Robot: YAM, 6 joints.
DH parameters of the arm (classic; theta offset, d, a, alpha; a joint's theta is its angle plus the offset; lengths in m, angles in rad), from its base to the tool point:
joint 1: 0 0.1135 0.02 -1.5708
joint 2: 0 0 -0.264 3.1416
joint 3: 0.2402 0 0.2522 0
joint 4: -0.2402 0 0.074 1.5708
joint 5: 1.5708 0 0 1.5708
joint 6: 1.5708 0.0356 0 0
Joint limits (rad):
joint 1: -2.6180..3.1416
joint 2: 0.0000..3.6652
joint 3: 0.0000..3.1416
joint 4: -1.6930..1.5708
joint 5: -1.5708..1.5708
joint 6: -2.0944..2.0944
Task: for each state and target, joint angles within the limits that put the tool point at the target. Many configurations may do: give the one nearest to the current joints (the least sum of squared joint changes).
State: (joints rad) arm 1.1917 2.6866 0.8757 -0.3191 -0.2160 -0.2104
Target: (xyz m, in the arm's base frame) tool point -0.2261 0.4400 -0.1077
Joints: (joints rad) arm 2.0288 2.8964 1.7982 0.0434 -0.2335 -0.2104
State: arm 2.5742 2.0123 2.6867 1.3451 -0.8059 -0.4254
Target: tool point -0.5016 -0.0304 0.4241
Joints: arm 3.1416 2.4668 2.4593 1.2475 -1.0233 -0.4254
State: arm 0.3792 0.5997 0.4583 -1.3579 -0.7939 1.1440
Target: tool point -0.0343 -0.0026 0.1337
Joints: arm 0.6496 1.3234 0.0046 -1.6930 -0.5522 1.1440
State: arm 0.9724 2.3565 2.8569 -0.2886 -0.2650 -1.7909
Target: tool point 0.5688 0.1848 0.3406
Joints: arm 0.3043 2.6968 2.8653 -0.0466 -0.1659 -1.7909
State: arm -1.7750 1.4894 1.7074 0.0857 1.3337 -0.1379
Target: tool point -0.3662 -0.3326 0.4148
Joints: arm -2.3391 2.1360 2.1350 0.2111 1.1299 -0.1379
